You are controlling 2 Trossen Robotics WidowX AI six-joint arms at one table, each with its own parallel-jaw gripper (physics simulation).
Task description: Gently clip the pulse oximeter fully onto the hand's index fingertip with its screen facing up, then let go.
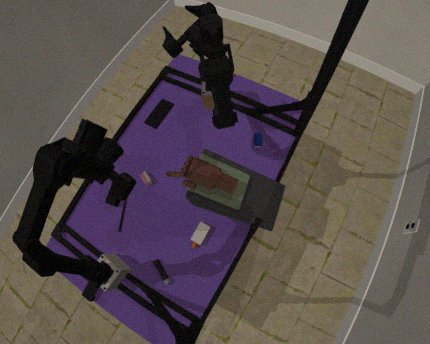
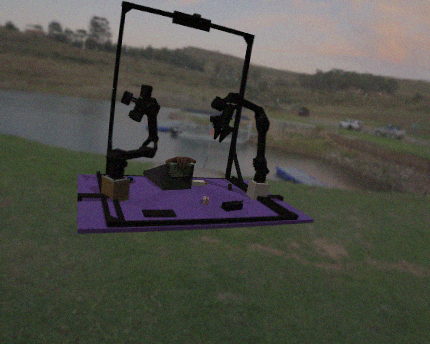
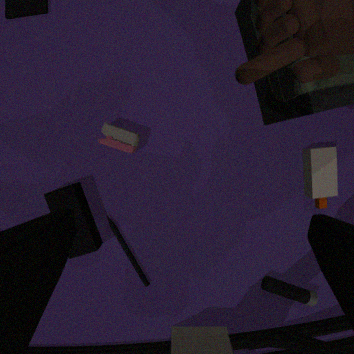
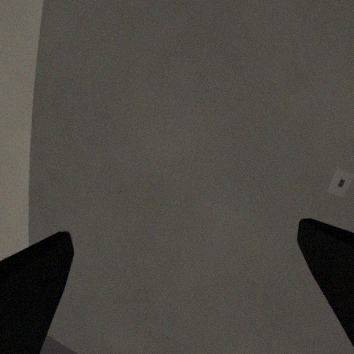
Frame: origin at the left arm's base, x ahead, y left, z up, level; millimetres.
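Seen in the pictures: left gripper, fingertip midpoint: (image 1: 122, 174) (image 2: 216, 140) (image 3: 194, 223); right gripper, fingertip midpoint: (image 1: 174, 17) (image 2: 137, 103) (image 4: 186, 236); left arm's base, link origin: (image 1: 103, 272) (image 2: 259, 181); right arm's base, link origin: (image 2: 116, 177).
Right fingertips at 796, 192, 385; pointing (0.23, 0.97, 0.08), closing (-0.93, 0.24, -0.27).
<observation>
Pixels of each thing's middle, then the offset from my right fingertips to it, as dx, dy, dz.
- pulse oximeter, body centre: (image 3: 119, 138) (image 1: 146, 178) (image 2: 205, 200) -417, -52, -475
- black box, body centre: (image 3: 73, 219) (image 1: 115, 192) (image 2: 232, 205) -547, +19, -473
- thin black pen, body centre: (image 3: 126, 250) (image 1: 122, 215) -601, -64, -486
- white box, body centre: (image 3: 319, 177) (image 1: 199, 235) (image 2: 199, 183) -468, -379, -476
- dark cylinder, body centre: (image 3: 289, 290) (image 1: 162, 271) -669, -347, -477
- blue item, body centre: (image 1: 258, 140) -5, -340, -474
- dark slab, body centre: (image 2: 159, 213) (image 1: 159, 113) -140, +120, -486
The pulse oximeter (image 1: 146, 178) (image 2: 205, 200) (image 3: 120, 136), a small white and pink clip, lies on the purple table off the fingertip side of the hand; its screen cannot be made out. The brown hand (image 1: 212, 173) (image 2: 181, 161) rests on a sloped stand, its index finger (image 1: 175, 175) (image 3: 270, 62) sticking out past the stand's edge with a bare tip. My left gripper (image 2: 219, 135) (image 3: 194, 223) is open and empty, high above the table, pointing down. My right gripper (image 1: 176, 19) (image 4: 186, 236) is open and empty, raised and facing a wall.
A black box (image 1: 120, 189) (image 2: 232, 205) and a thin black pen (image 1: 122, 216) (image 3: 129, 251) lie near the oximeter. A white box (image 1: 201, 233) (image 3: 325, 172), a dark cylinder (image 1: 161, 271) (image 3: 286, 290), a blue item (image 1: 258, 139) and a dark slab (image 1: 159, 113) lie around the stand (image 1: 270, 200).
</observation>
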